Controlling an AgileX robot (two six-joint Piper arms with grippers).
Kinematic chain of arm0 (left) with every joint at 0, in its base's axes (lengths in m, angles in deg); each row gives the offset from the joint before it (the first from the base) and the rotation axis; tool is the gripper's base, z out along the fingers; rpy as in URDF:
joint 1: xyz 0 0 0.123 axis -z
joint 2: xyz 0 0 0 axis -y
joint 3: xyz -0.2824 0 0.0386 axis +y
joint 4: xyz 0.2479 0 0.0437 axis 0.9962 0 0.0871
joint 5: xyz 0 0 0 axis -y
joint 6: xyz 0.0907 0 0.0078 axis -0.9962 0 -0.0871
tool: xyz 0 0 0 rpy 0 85 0
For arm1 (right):
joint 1: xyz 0 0 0.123 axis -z
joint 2: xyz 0 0 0 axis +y
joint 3: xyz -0.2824 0 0.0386 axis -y
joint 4: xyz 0.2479 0 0.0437 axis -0.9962 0 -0.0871
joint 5: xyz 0 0 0 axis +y
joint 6: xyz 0.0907 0 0.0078 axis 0.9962 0 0.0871
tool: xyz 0 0 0 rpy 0 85 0
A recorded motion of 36 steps. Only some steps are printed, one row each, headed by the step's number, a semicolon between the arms.
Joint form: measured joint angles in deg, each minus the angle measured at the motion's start. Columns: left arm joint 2, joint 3, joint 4, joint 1, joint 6, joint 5; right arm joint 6, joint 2, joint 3, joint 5, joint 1, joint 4.
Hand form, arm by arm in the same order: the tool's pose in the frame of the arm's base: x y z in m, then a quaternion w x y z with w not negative. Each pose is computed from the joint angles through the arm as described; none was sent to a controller.
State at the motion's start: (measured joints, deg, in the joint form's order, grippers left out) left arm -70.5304 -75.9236 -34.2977 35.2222 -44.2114 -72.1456; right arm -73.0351 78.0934 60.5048 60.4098 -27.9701 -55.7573
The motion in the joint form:
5: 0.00 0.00 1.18 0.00 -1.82 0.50; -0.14 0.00 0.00 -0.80 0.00 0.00
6: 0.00 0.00 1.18 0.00 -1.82 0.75; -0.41 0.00 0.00 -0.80 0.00 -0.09
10: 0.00 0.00 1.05 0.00 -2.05 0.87; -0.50 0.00 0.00 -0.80 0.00 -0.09
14: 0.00 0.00 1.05 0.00 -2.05 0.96; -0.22 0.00 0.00 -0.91 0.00 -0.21
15: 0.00 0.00 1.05 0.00 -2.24 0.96; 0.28 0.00 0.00 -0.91 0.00 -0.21
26: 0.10 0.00 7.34 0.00 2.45 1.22; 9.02 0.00 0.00 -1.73 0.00 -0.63
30: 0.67 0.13 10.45 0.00 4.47 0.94; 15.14 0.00 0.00 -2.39 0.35 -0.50
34: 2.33 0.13 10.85 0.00 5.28 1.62; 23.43 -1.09 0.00 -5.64 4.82 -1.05
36: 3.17 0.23 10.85 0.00 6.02 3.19; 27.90 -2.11 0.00 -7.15 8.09 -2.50
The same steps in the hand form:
5: 0.1575 -0.1690 0.4029 0.26367 0.58956 0.71760 -0.26065; 0.2029 0.1813 0.3209 0.29348 -0.56575 0.68695 0.34913
6: 0.1578 -0.1691 0.4030 0.26568 0.58875 0.71761 -0.26042; 0.2029 0.1814 0.3210 0.29450 -0.56693 0.68558 0.34906
10: 0.1578 -0.1693 0.4032 0.26719 0.58954 0.71625 -0.26086; 0.2029 0.1814 0.3210 0.29477 -0.56747 0.68513 0.34883
14: 0.1580 -0.1694 0.4033 0.26791 0.58924 0.71625 -0.26077; 0.2030 0.1815 0.3211 0.29489 -0.56484 0.68671 0.34990
15: 0.1580 -0.1694 0.4033 0.26834 0.59043 0.71527 -0.26033; 0.2030 0.1815 0.3211 0.29336 -0.56183 0.68917 0.35118
26: 0.1633 -0.1631 0.3992 0.26099 0.57157 0.74680 -0.21792; 0.2043 0.1819 0.3217 0.27196 -0.50273 0.73121 0.37233
30: 0.1634 -0.1581 0.3986 0.25891 0.56421 0.75906 -0.19609; 0.2064 0.1805 0.3217 0.25729 -0.45888 0.75964 0.38233
34: 0.1580 -0.1534 0.4053 0.27686 0.55761 0.75815 -0.19399; 0.2214 0.1624 0.3280 0.27599 -0.35866 0.80496 0.38371
36: 0.1566 -0.1519 0.4093 0.29451 0.54815 0.75809 -0.19519; 0.2291 0.1489 0.3346 0.29115 -0.29274 0.82218 0.39187

